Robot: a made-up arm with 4 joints. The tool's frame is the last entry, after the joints.
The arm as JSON. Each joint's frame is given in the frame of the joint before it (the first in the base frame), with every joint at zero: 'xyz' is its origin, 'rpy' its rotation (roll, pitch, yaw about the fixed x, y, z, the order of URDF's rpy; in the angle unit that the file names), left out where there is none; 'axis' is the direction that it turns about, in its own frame. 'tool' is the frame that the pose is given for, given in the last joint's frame.
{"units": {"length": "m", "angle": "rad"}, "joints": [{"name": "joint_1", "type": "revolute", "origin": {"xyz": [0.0, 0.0, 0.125]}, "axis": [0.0, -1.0, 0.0]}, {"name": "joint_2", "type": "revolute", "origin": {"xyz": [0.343, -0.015, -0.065]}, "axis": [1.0, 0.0, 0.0]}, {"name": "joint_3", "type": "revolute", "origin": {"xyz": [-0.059, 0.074, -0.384]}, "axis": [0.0, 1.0, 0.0]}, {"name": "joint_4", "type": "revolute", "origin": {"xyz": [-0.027, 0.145, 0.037]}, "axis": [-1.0, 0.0, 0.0]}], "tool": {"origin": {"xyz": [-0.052, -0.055, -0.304]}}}
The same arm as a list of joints. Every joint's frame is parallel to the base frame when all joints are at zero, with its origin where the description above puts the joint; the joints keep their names.
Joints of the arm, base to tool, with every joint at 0 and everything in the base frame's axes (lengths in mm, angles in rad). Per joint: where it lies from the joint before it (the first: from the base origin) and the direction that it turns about. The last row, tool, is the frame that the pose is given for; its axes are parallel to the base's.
joint_1: axis 0 -1 0 offset 0 0 125
joint_2: axis 1 0 0 offset 343 -15 -65
joint_3: axis 0 1 0 offset -59 74 -384
joint_4: axis -1 0 0 offset -27 145 37
tool: offset -52 -55 -304

